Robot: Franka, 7 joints.
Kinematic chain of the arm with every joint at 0, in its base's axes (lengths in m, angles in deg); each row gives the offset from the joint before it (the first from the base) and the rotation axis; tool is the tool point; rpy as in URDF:
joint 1: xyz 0 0 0.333 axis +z
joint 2: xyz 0 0 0 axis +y
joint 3: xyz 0 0 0.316 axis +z
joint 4: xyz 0.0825 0 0 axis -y
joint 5: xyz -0.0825 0 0.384 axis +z
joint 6: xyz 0 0 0 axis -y
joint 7: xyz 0.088 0 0 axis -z
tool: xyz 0 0 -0.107 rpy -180 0 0
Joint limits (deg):
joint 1: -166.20..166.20
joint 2: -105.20..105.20
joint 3: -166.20..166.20
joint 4: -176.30..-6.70
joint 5: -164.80..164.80
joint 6: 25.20..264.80
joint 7: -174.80..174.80
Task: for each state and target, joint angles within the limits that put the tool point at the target. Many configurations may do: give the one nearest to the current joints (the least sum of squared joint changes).
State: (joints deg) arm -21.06 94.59 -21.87 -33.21 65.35 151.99 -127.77
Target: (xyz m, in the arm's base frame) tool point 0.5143 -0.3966 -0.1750
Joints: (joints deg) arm -20.76 97.30 -20.85 -56.42 67.20 151.85 -127.77
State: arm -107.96 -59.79 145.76 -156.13 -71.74 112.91 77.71
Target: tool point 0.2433 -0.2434 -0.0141
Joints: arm -135.75 -87.77 140.73 -136.58 -74.95 120.11 77.71
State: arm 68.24 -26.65 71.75 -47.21 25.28 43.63 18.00
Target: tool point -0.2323 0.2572 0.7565
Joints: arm 56.98 -20.40 50.72 -74.51 15.36 25.20 18.00
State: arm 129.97 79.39 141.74 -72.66 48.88 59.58 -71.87
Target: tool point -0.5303 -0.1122 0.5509
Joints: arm 143.20 97.03 112.16 -84.60 39.01 54.03 -71.87
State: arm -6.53 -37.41 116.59 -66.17 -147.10 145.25 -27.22
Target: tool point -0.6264 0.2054 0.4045
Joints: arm 19.49 -26.02 134.56 -96.47 -148.21 164.33 -27.22
